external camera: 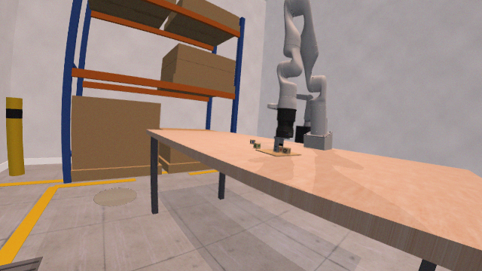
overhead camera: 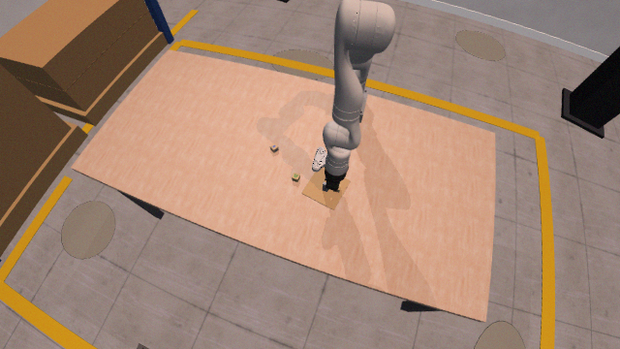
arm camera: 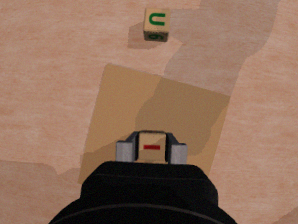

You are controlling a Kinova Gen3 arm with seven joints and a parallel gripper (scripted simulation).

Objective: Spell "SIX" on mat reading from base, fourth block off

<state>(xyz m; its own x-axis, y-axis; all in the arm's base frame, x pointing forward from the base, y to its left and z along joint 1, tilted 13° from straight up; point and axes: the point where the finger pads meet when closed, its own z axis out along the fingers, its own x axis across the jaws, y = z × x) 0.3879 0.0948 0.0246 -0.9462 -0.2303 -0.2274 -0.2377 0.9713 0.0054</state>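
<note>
Right now the block is right at my hand. The rest, counted from my hand: tan mat 2 cm below.
</note>
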